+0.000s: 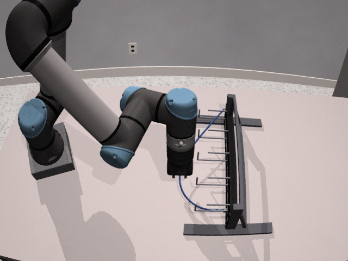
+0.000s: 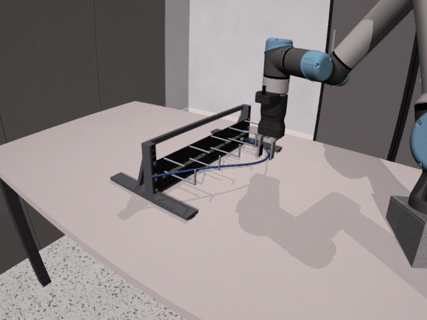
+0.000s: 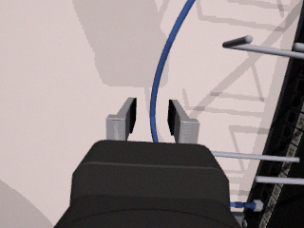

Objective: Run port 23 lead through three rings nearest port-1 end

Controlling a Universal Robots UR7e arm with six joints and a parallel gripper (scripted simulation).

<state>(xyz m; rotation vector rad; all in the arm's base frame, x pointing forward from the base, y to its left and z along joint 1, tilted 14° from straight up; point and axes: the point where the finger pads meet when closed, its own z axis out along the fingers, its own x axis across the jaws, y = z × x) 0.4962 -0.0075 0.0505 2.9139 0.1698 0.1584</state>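
Right now my hand is 17 cm short of the rack and 7 cm to the right of it.
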